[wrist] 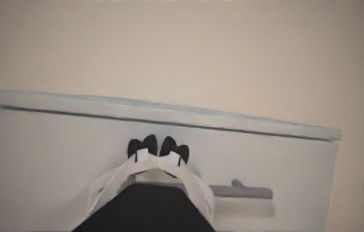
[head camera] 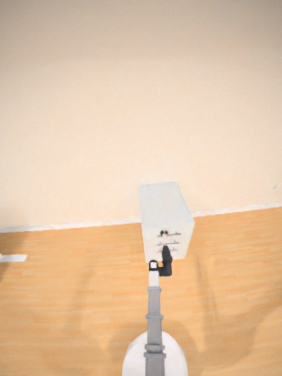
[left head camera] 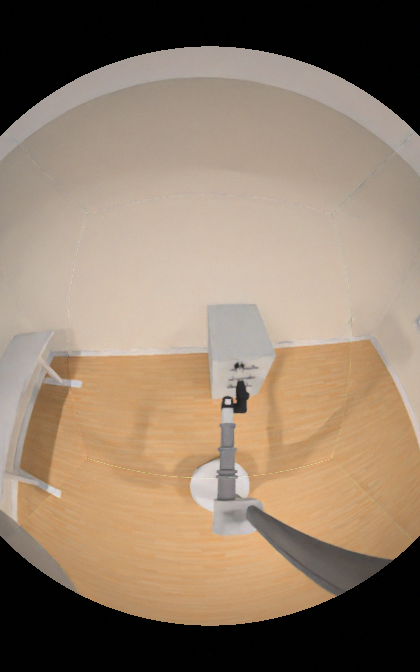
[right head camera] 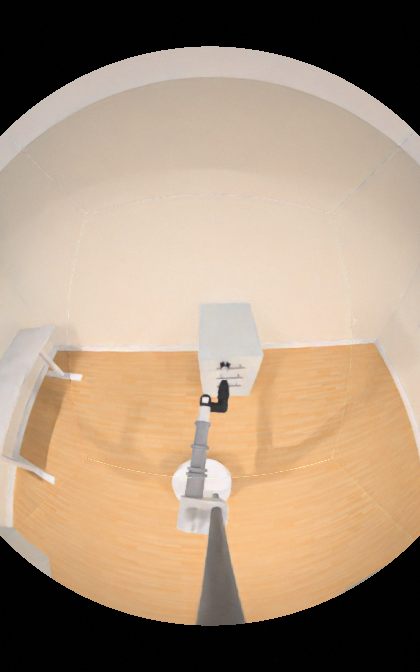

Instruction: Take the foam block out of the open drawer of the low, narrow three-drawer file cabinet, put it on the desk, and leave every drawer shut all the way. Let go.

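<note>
The low grey-white three-drawer file cabinet [head camera: 164,200] [left head camera: 235,327] [right head camera: 225,327] [wrist: 295,162] stands against the wall. Its drawer fronts look flush in the head views. My gripper [head camera: 164,233] [left head camera: 239,366] [right head camera: 225,365] [wrist: 159,148] is shut with nothing seen between its dark fingertips. The fingertips are in front of the top drawer's face, above its bar handle [wrist: 245,192] in the wrist view, and partly cover the handle. Whether they touch the front cannot be told. The white desk [left head camera: 20,357] [right head camera: 20,355] is at the left edge, partly in view. The foam block does not show.
The desk's foot [head camera: 14,258] [left head camera: 70,383] [right head camera: 70,377] reaches out over the wood floor on the left. The wall [head camera: 125,100] rises directly behind the cabinet. My extended arm [head camera: 154,305] [left head camera: 227,437] [right head camera: 200,435] runs from the white base toward the cabinet.
</note>
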